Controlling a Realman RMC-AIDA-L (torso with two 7-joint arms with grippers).
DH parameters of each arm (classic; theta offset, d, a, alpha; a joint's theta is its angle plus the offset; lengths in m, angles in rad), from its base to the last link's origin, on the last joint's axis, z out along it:
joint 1: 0 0.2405 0 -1.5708
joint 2: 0 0 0 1.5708
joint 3: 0 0.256 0 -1.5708
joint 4: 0 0 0 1.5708
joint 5: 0 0.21 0 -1.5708
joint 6: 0 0 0 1.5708
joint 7: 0 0.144 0 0
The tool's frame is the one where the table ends.
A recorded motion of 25 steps. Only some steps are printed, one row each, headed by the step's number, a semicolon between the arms.
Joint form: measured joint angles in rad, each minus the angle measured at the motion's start. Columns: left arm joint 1, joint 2, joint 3, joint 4, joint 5, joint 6, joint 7; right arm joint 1, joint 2, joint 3, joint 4, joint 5, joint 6, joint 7.
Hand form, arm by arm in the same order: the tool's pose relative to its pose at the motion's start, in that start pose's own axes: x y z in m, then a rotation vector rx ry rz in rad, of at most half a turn. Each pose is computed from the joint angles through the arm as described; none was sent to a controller.
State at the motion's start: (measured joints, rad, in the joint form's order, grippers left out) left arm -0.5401 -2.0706 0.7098 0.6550 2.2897 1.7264 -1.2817; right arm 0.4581 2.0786 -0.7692 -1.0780 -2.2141 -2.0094 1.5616
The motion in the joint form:
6: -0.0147 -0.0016 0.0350 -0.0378 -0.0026 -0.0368 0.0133; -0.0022 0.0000 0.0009 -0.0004 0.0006 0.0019 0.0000
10: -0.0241 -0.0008 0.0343 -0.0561 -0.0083 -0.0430 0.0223; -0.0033 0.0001 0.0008 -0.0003 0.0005 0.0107 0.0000
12: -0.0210 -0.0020 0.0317 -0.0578 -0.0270 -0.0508 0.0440; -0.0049 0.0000 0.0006 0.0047 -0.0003 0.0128 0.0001
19: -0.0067 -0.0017 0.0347 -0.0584 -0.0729 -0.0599 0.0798; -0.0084 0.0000 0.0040 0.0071 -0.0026 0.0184 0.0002
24: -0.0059 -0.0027 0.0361 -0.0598 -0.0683 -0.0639 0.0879; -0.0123 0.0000 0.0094 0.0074 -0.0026 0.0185 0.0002
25: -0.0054 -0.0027 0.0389 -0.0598 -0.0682 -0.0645 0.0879; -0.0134 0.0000 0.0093 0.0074 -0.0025 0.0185 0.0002
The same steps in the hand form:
6: -0.0012 -0.0010 0.0103 -0.0153 -0.0210 0.0091; 0.0006 0.0000 -0.0003 0.0033 -0.0012 0.0018
10: 0.0004 -0.0017 0.0132 -0.0200 -0.0130 0.0139; 0.0010 -0.0011 -0.0003 0.0121 -0.0011 0.0030
12: 0.0015 -0.0028 0.0135 -0.0062 0.0057 0.0323; 0.0023 -0.0010 0.0002 0.0115 -0.0021 0.0086
19: 0.0021 -0.0033 0.0123 0.0194 0.0444 0.0592; 0.0041 -0.0013 -0.0002 0.0188 -0.0032 0.0157
24: 0.0009 -0.0031 0.0130 0.0196 0.0389 0.0651; 0.0055 -0.0009 -0.0012 0.0234 -0.0071 0.0213
25: 0.0006 -0.0029 0.0132 0.0183 0.0368 0.0654; 0.0059 -0.0007 -0.0012 0.0236 -0.0073 0.0223

